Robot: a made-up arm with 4 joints. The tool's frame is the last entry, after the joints. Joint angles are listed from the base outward. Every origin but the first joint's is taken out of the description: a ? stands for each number. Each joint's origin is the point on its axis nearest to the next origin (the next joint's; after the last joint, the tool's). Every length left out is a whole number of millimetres.
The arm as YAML. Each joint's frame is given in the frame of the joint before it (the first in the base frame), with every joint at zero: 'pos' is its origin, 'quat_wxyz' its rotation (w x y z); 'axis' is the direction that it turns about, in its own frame. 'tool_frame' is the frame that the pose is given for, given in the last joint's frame.
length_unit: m
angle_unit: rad
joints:
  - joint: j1
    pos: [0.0, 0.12, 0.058]
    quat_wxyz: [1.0, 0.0, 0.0, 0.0]
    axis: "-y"
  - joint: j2
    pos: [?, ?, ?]
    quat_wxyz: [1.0, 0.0, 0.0, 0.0]
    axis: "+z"
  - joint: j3
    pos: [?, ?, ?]
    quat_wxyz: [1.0, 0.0, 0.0, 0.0]
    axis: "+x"
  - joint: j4
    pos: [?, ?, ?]
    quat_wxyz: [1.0, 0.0, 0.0, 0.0]
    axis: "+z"
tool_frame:
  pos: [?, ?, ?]
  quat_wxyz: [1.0, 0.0, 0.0, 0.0]
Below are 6 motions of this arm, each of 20 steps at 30 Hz.
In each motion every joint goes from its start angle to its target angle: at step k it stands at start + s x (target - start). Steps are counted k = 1, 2, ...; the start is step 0. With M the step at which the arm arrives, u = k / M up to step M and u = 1 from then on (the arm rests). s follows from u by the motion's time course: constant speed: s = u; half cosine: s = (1 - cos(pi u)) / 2; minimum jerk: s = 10 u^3 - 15 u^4 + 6 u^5.
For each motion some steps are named. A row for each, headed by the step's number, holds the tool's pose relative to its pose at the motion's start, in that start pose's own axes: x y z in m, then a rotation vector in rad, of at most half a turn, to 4 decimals.
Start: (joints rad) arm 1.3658 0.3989 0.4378 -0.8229
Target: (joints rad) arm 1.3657 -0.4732 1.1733 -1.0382
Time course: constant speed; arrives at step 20
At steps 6, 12, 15, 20:
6: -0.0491 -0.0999 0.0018 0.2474 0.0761 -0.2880
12: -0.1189 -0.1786 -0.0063 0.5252 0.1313 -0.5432
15: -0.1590 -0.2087 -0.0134 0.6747 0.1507 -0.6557
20: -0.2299 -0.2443 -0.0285 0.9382 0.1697 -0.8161

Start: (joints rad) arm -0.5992 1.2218 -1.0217 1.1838
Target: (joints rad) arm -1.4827 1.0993 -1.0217 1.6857
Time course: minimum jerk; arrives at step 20
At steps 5, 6, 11, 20:
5: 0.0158 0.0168 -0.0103 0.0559 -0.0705 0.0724
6: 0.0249 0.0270 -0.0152 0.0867 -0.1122 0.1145
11: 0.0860 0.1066 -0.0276 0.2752 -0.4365 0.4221
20: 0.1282 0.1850 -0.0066 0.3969 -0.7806 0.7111

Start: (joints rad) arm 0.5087 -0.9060 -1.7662 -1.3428
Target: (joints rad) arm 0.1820 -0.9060 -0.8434 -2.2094
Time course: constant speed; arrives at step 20
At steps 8, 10, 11, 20:
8: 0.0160 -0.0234 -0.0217 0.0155 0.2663 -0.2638
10: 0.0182 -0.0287 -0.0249 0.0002 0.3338 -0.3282
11: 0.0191 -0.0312 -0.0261 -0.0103 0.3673 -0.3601
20: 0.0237 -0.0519 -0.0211 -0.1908 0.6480 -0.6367

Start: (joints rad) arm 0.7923 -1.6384 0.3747 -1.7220
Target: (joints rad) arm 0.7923 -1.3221 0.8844 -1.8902
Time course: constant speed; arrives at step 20
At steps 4, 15, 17, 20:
4: -0.0183 0.0183 -0.0124 -0.0428 0.0961 0.0240
15: -0.0762 0.0577 -0.0437 -0.2056 0.3441 0.0770
17: -0.0875 0.0630 -0.0488 -0.2420 0.3859 0.0845
20: -0.1049 0.0701 -0.0560 -0.3001 0.4465 0.0943

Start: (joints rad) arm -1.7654 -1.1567 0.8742 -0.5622
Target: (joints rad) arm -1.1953 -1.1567 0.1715 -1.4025
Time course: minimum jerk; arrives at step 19
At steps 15, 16, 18, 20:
15: 0.0586 -0.1702 -0.1220 0.0529 -0.2450 -0.6703
16: 0.0599 -0.1746 -0.1283 0.0600 -0.2545 -0.6980
18: 0.0609 -0.1780 -0.1335 0.0661 -0.2623 -0.7209
20: 0.0609 -0.1782 -0.1338 0.0664 -0.2626 -0.7219

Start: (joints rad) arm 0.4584 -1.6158 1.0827 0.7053
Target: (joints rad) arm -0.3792 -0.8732 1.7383 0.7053
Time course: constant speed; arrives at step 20
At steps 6, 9, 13, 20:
6: 0.1241 0.0673 -0.0364 0.0945 0.1964 0.0686
9: 0.1763 0.0969 -0.0721 0.1469 0.3015 0.0665
13: 0.2325 0.1287 -0.1342 0.2166 0.4413 0.0243
20: 0.2875 0.1551 -0.2675 0.3208 0.6630 -0.1552

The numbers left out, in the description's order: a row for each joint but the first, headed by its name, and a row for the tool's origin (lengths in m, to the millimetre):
j2: -0.147 0.0 0.063
j3: 0.177 -0.324 0.0
j4: 0.0 0.0 -0.046
tool: 0.094 -0.018 0.0

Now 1 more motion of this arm.
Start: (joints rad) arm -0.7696 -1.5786 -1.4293 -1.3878
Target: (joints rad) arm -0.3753 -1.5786 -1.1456 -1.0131
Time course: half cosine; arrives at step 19
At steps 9, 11, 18, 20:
9: -0.0998 0.0353 -0.0424 0.0825 0.3003 0.1719
11: -0.1385 0.0483 -0.0518 0.1245 0.4044 0.2317
18: -0.2292 0.0779 -0.0602 0.2435 0.6319 0.3609
20: -0.2308 0.0784 -0.0602 0.2460 0.6360 0.3632

